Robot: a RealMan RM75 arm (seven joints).
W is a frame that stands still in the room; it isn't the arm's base.
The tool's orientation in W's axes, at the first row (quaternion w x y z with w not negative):
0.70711 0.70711 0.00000 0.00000
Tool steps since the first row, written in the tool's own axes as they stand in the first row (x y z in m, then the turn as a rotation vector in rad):
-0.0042 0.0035 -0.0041 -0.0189 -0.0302 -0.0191
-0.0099 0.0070 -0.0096 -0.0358 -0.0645 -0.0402
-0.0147 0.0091 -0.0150 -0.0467 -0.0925 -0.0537
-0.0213 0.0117 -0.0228 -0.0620 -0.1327 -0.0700
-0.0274 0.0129 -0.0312 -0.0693 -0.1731 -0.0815
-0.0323 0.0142 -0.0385 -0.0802 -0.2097 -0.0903
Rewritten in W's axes. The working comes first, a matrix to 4 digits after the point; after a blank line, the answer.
The tool's axes in the first row as the columns of a matrix, in W's axes (used below as rounded here):
1.0000 0.0000 0.0000
0.0000 0.0000 -1.0000
0.0000 1.0000 0.0000

-0.0042 0.0041 0.0035 -0.0189 0.0191 -0.0302
-0.0099 0.0096 0.0070 -0.0358 0.0402 -0.0645
-0.0147 0.0150 0.0091 -0.0467 0.0537 -0.0925
-0.0213 0.0228 0.0117 -0.0620 0.0700 -0.1327
-0.0274 0.0312 0.0129 -0.0693 0.0815 -0.1731
-0.0323 0.0385 0.0142 -0.0802 0.0903 -0.2097

